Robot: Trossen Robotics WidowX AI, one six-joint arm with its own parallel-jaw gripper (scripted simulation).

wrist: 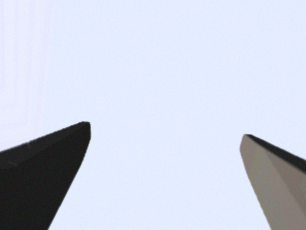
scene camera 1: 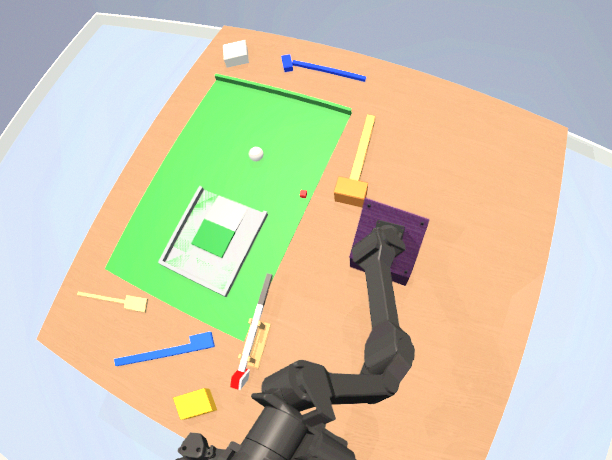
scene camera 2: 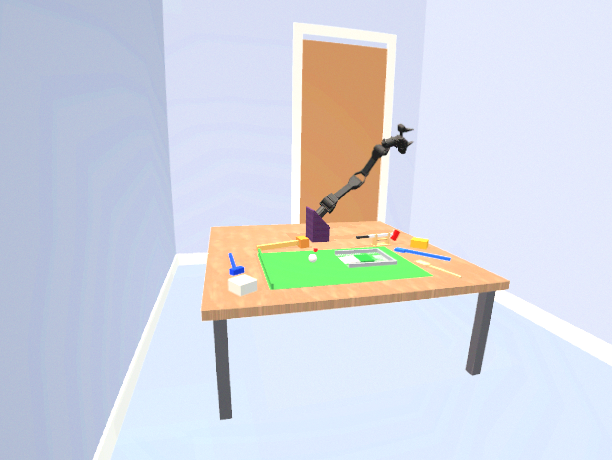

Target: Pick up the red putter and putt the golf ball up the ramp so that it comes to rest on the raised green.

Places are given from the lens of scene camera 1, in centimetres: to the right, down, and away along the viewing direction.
yellow block (scene camera 1: 196, 403): -27, 42, 100
orange-headed yellow mallet (scene camera 1: 352, 191): 12, -10, 116
green mat (scene camera 1: 297, 138): -2, -27, 130
The marked spots on the orange-headed yellow mallet and the green mat are 26 cm apart.
